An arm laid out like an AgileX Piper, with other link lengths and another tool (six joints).
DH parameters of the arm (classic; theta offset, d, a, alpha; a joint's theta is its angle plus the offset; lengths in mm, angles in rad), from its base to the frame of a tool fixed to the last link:
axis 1: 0 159.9 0 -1.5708
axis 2: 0.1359 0 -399 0
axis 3: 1.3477 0 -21.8 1.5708
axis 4: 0 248.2 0 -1.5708
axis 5: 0 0 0 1.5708
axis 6: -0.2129 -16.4 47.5 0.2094
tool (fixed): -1.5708 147.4 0 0
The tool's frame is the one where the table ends.
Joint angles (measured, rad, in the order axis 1, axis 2, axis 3, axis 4, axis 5, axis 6), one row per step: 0.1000 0.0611 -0.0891 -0.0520 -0.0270 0.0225; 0.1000 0.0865 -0.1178 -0.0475 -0.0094 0.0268; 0.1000 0.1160 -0.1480 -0.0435 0.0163 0.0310; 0.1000 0.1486 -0.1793 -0.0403 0.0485 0.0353; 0.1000 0.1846 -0.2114 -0.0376 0.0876 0.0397; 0.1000 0.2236 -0.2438 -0.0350 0.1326 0.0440; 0.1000 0.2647 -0.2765 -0.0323 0.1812 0.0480; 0.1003 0.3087 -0.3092 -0.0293 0.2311 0.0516; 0.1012 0.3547 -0.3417 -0.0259 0.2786 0.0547; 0.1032 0.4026 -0.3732 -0.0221 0.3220 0.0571; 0.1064 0.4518 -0.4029 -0.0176 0.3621 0.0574; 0.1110 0.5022 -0.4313 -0.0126 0.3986 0.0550; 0.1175 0.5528 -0.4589 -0.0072 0.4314 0.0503; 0.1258 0.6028 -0.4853 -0.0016 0.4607 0.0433; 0.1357 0.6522 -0.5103 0.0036 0.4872 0.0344
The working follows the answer.
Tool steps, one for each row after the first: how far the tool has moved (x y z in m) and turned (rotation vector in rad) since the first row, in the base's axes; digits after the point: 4 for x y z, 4 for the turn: 0.0016 0.0004 0.0085 0.0074 0.0151 0.0002; 0.0037 0.0008 0.0165 0.0131 0.0408 0.0000; 0.0062 0.0012 0.0240 0.0174 0.0748 -0.0007; 0.0092 0.0016 0.0309 0.0203 0.1183 -0.0020; 0.0125 0.0020 0.0371 0.0222 0.1703 -0.0038; 0.0162 0.0025 0.0429 0.0234 0.2276 -0.0059; 0.0205 0.0031 0.0484 0.0239 0.2891 -0.0079; 0.0255 0.0039 0.0540 0.0242 0.3504 -0.0092; 0.0313 0.0048 0.0595 0.0239 0.4105 -0.0093; 0.0379 0.0058 0.0645 0.0217 0.4703 -0.0078; 0.0453 0.0070 0.0692 0.0168 0.5288 -0.0044; 0.0535 0.0084 0.0738 0.0094 0.5844 0.0016; 0.0623 0.0101 0.0780 -0.0007 0.6369 0.0102; 0.0715 0.0119 0.0816 -0.0138 0.6871 0.0210
Tool pose at each row, in the base's axes (x y z in m, rotation vector in rad; rounded; the steps above come from the unrounded poses): -0.0110 -0.0423 0.2679 -1.1682 1.0538 -1.5394; -0.0094 -0.0419 0.2764 -1.1765 1.0684 -1.5275; -0.0073 -0.0415 0.2844 -1.1950 1.0893 -1.5122; -0.0048 -0.0411 0.2919 -1.2216 1.1149 -1.4942; -0.0019 -0.0407 0.2988 -1.2570 1.1461 -1.4725; 0.0015 -0.0403 0.3050 -1.3002 1.1824 -1.4469; 0.0052 -0.0398 0.3108 -1.3482 1.2217 -1.4182; 0.0095 -0.0392 0.3163 -1.4000 1.2628 -1.3862; 0.0144 -0.0384 0.3219 -1.4518 1.3028 -1.3526; 0.0203 -0.0375 0.3274 -1.5030 1.3403 -1.3175; 0.0268 -0.0365 0.3324 -1.5556 1.3747 -1.2813; 0.0343 -0.0353 0.3372 -1.6095 1.4045 -1.2448; 0.0425 -0.0338 0.3417 -1.6633 1.4284 -1.2086; 0.0512 -0.0322 0.3459 -1.7172 1.4459 -1.1731; 0.0605 -0.0303 0.3496 -1.7719 1.4578 -1.1383

